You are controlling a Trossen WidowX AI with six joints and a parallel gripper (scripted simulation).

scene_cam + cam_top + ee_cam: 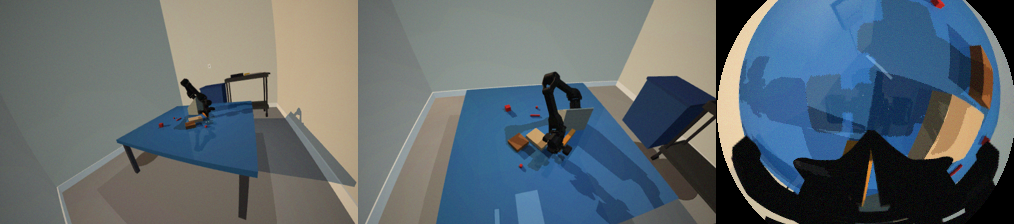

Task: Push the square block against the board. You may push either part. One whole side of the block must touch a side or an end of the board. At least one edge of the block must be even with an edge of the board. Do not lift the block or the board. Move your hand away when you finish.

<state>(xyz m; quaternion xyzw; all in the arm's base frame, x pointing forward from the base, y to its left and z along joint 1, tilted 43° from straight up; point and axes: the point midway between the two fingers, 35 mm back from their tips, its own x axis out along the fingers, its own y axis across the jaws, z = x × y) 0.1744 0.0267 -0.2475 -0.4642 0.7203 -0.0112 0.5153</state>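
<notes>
The tan block lies 11 cm to the right of my gripper tip, 9 cm ahead of it and 1 cm above it. Round my gripper tip: thin red stick: 36 cm to the right, 6 cm ahead; orange bar: 11 cm behind, 7 cm to the right, 1 cm above; brown block: 23 cm ahead, 10 cm to the right, 1 cm above.
</notes>
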